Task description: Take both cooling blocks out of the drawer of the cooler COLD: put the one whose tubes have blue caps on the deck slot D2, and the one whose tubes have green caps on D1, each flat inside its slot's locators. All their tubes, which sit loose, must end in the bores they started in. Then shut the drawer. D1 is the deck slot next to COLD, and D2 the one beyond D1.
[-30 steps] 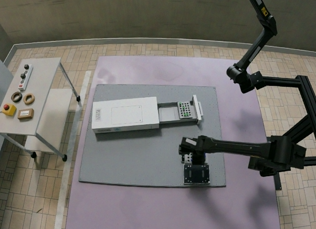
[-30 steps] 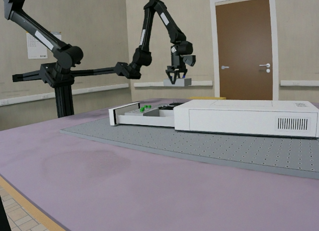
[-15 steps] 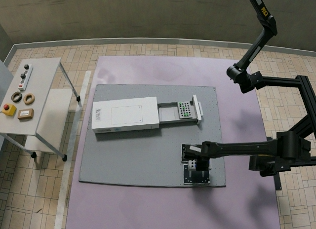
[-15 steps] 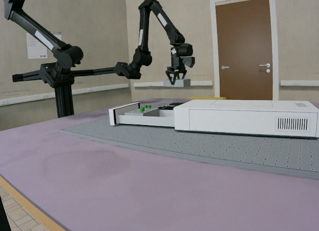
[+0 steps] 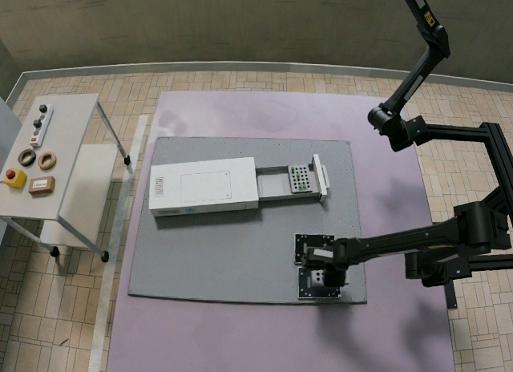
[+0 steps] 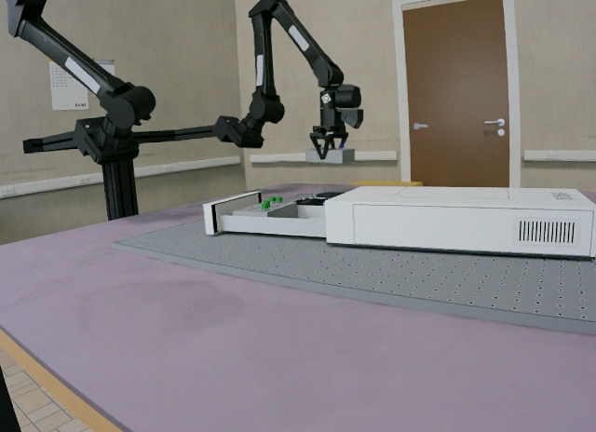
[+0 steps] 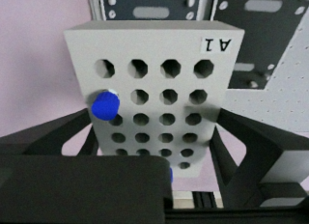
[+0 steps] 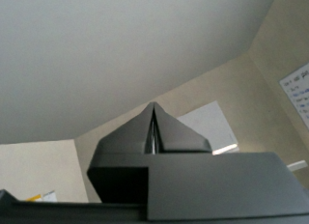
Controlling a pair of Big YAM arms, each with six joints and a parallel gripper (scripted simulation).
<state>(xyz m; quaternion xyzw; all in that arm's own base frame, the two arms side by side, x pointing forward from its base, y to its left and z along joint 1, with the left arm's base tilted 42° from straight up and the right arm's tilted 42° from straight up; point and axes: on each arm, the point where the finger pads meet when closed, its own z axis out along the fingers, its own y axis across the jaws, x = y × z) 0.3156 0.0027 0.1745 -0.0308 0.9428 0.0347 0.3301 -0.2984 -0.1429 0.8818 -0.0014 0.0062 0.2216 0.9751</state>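
Right now my left hand is 13 cm above the deck slot D2 and 2 cm short of it. The rest, counted from my left hand: deck slot D1 (13 cm to the right, 13 cm below, 2 cm ahead); then white cooler (42 cm to the right, 28 cm ahead, 10 cm below).
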